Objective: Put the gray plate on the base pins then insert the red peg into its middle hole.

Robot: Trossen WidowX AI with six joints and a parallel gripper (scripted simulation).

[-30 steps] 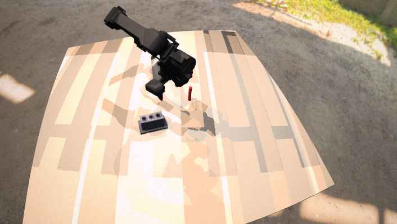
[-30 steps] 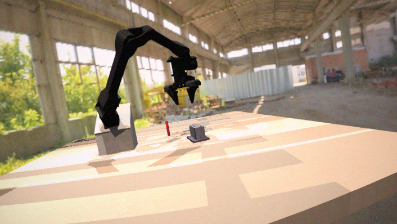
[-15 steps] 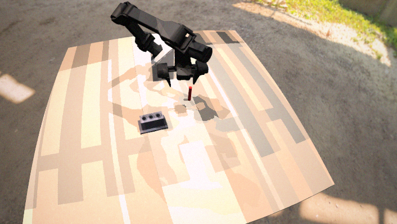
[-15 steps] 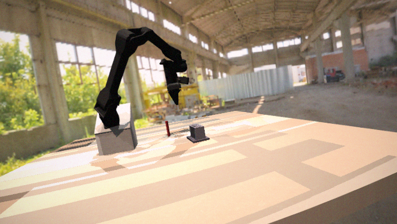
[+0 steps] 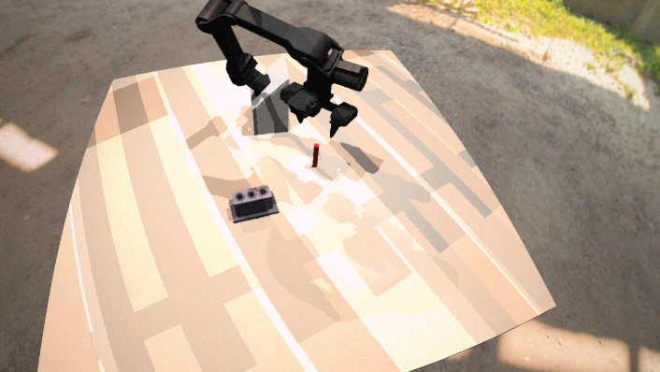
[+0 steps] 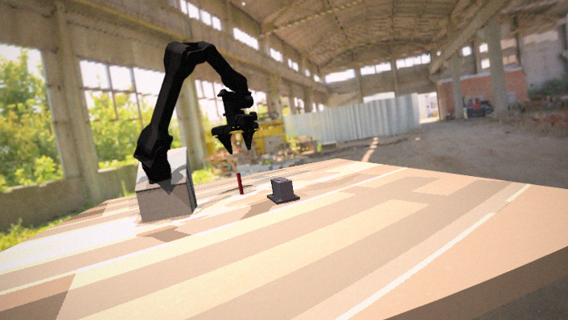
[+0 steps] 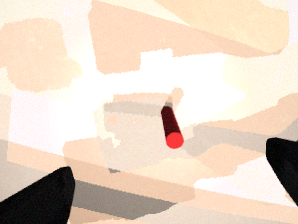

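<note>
My gripper tip is now 110 mm above the red peg, 20 mm past it and 10 mm to the right of it. Round my gripper tip: gray plate: 180 mm to the right, 110 mm below, 80 mm ahead; base: 180 mm to the right, 150 mm below, 80 mm ahead.
</note>
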